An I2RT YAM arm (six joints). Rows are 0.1 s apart.
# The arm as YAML. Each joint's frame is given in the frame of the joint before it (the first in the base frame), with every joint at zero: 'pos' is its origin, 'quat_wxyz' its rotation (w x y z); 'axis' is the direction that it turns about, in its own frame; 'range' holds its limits. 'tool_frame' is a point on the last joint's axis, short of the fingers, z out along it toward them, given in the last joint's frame.
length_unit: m
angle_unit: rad
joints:
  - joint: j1
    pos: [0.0, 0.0, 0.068]
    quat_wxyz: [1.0, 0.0, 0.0, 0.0]
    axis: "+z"
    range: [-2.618, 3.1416]
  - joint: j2
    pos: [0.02, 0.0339, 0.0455]
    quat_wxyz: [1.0, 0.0, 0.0, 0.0]
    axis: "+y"
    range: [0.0, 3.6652]
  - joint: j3
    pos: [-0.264, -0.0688, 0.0]
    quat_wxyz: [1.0, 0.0, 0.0, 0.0]
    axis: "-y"
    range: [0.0, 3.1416]
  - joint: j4
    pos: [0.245, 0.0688, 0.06]
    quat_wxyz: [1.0, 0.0, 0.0, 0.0]
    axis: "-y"
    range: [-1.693, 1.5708]
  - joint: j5
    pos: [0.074, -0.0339, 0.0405]
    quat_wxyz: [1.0, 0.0, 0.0, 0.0]
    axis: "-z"
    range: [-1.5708, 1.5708]
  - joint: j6
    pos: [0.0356, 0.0, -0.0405]
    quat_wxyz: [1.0, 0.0, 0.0, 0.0]
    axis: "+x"
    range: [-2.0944, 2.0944]
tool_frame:
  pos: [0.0, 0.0, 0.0]
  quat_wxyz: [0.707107, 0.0, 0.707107, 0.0]
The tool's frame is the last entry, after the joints.
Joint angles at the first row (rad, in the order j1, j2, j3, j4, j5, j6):
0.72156, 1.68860, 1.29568, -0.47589, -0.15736, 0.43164
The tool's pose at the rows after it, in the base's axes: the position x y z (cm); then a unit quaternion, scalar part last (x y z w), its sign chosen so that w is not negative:
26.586, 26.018, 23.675, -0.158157, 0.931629, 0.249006, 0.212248
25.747, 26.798, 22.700, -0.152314, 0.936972, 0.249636, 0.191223
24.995, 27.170, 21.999, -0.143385, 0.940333, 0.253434, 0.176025
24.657, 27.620, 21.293, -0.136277, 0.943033, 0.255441, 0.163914
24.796, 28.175, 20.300, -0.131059, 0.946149, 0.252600, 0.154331
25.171, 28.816, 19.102, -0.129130, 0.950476, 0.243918, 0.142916
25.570, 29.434, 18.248, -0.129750, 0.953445, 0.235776, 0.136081
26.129, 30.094, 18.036, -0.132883, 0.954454, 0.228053, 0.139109
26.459, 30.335, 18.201, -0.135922, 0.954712, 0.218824, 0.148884
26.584, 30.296, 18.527, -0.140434, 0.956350, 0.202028, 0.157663
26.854, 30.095, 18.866, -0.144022, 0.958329, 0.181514, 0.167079
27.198, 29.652, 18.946, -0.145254, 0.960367, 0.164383, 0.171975
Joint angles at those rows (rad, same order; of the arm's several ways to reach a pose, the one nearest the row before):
0.75856, 1.71914, 1.27585, -0.47931, -0.16843, 0.47894
0.78909, 1.73363, 1.26061, -0.47819, -0.17109, 0.52167
0.81007, 1.73512, 1.23731, -0.46789, -0.17719, 0.56287
0.82456, 1.74964, 1.22855, -0.45720, -0.18253, 0.59339
0.83181, 1.78360, 1.23275, -0.44422, -0.18330, 0.61094
0.83599, 1.83203, 1.25068, -0.44272, -0.18178, 0.61702
0.83944, 1.87474, 1.27582, -0.44690, -0.17720, 0.61665
0.84133, 1.90986, 1.31626, -0.45909, -0.16270, 0.60787
0.84135, 1.92128, 1.33915, -0.46941, -0.13828, 0.59530
0.84133, 1.92169, 1.35634, -0.49687, -0.10472, 0.57697
0.83638, 1.92244, 1.37504, -0.52893, -0.06657, 0.55485
0.82494, 1.92245, 1.38188, -0.55141, -0.04063, 0.53464

